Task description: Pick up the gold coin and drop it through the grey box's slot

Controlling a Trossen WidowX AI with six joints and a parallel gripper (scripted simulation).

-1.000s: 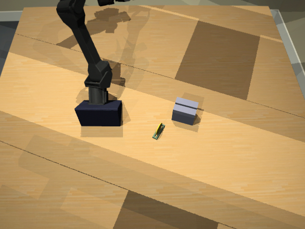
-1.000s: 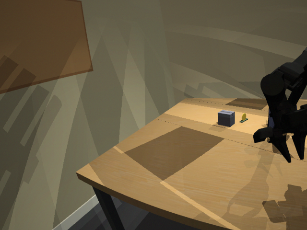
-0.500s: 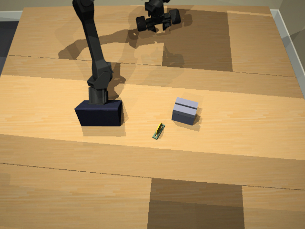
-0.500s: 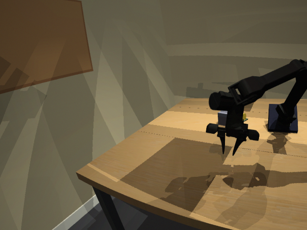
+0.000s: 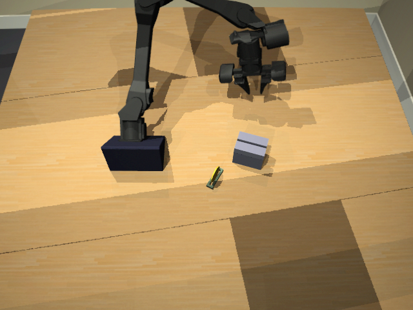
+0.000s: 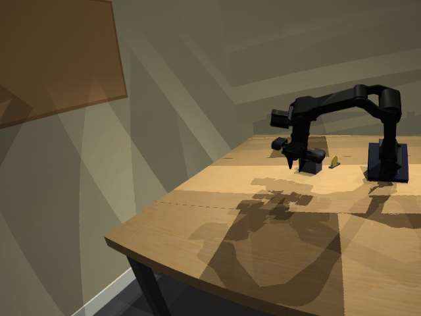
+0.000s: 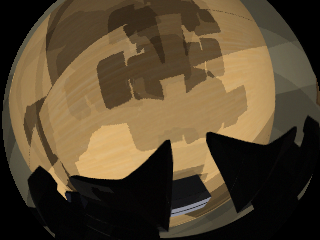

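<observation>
My gripper tip is 260 mm to the left of the thin gold coin, 100 mm past it and 50 mm above it.
</observation>
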